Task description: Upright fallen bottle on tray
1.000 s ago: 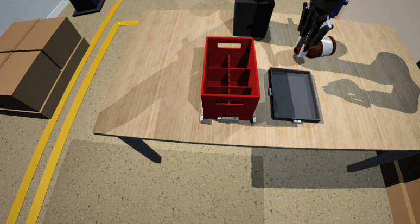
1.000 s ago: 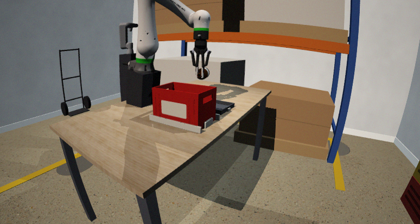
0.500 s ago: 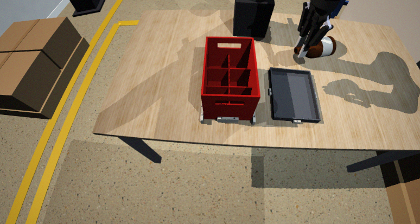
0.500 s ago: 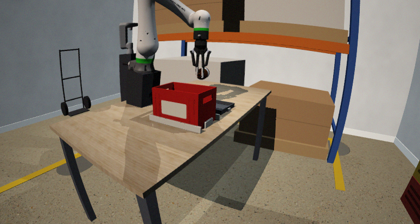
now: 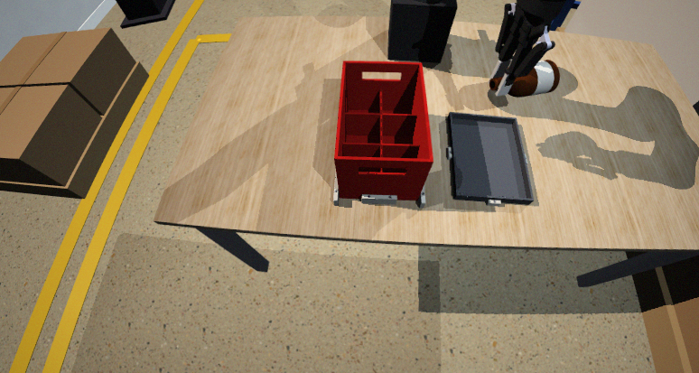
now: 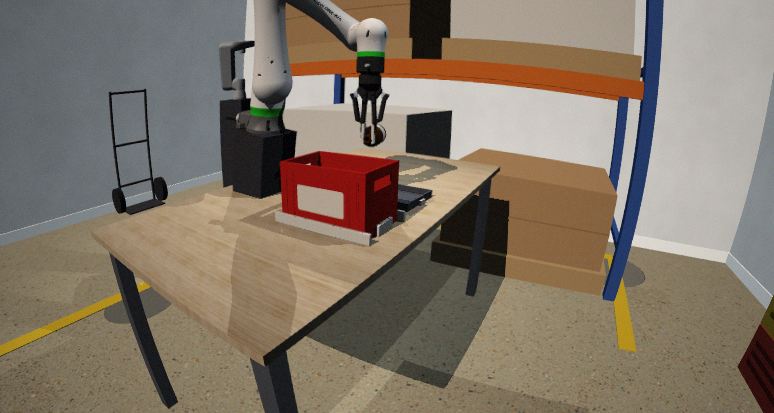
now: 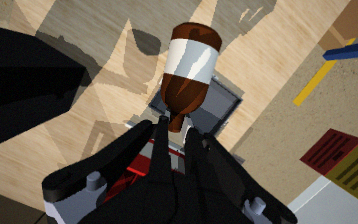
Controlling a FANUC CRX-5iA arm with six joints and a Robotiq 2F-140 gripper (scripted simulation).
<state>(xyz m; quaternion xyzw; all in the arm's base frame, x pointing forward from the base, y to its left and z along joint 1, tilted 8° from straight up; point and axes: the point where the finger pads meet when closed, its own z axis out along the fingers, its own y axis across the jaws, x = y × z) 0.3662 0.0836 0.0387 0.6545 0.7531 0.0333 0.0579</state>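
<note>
My hand is 6 cm to the right of the brown bottle, 2 cm above it and 1 cm past it. The rest, counted from my hand: dark grey tray: 21 cm below, 7 cm ahead, 2 cm to the left; red crate: 26 cm to the right, 14 cm below, 1 cm ahead.
</note>
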